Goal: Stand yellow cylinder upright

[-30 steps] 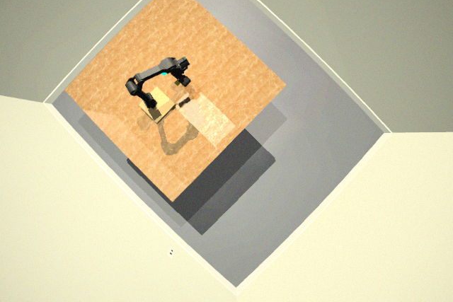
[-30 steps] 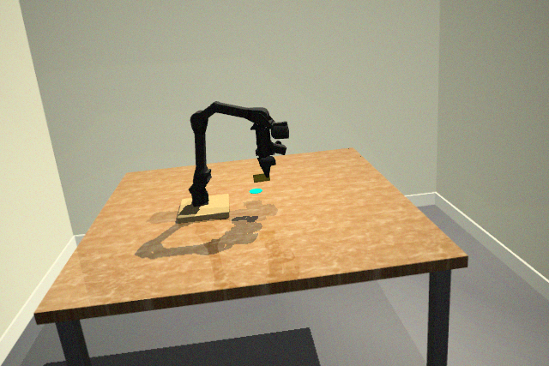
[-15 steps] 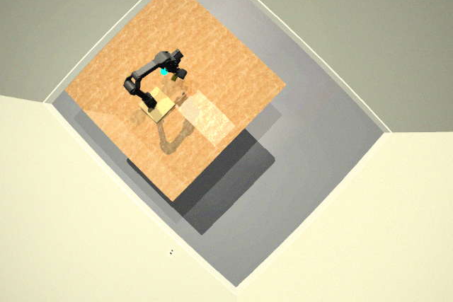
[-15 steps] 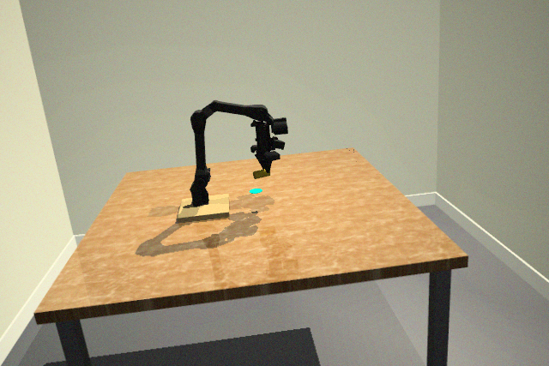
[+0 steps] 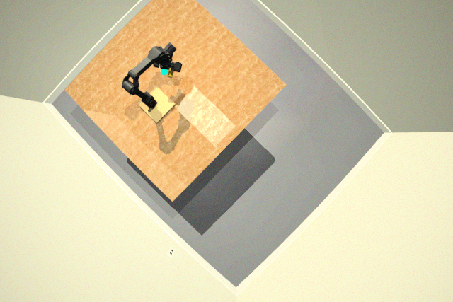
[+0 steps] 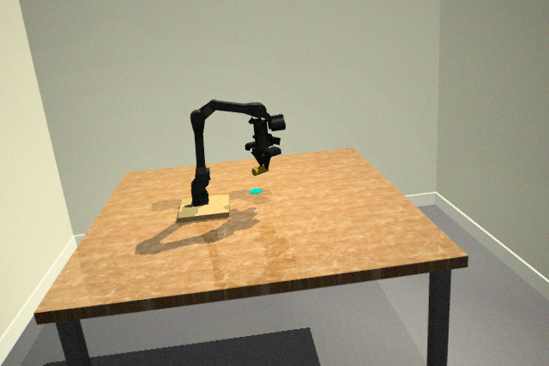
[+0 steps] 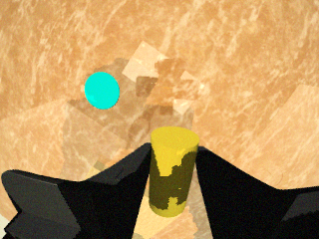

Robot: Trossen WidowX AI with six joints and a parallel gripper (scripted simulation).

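The cyan circle lies 2 cm behind my gripper tip, 11 cm to the left of it and 14 cm below it. From my gripper tip the other things lie so: yellow tall cylinder: 2 cm behind, 1 cm to the right.
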